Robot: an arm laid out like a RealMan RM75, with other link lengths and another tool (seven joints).
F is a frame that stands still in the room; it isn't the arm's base.
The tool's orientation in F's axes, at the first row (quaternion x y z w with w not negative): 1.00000 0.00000 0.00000 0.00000
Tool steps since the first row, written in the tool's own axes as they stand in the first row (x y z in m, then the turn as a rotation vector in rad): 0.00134 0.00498 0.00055 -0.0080 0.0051 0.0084; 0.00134 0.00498 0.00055 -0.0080 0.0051 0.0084; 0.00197 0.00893 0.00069 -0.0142 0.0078 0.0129; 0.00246 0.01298 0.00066 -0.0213 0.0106 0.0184
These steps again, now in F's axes. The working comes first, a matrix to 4 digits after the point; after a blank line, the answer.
The tool's axes in the first row as the columns of a matrix, in F's axes (used below as rounded here):
1.0000 0.0000 0.0000
0.0000 -1.0000 0.0000
0.0000 0.0000 -1.0000

0.00134 -0.00498 -0.00055 -0.0080 -0.0051 -0.0084; 0.00134 -0.00498 -0.00055 -0.0080 -0.0051 -0.0084; 0.00197 -0.00893 -0.00069 -0.0142 -0.0078 -0.0129; 0.00246 -0.01298 -0.00066 -0.0213 -0.0106 -0.0184
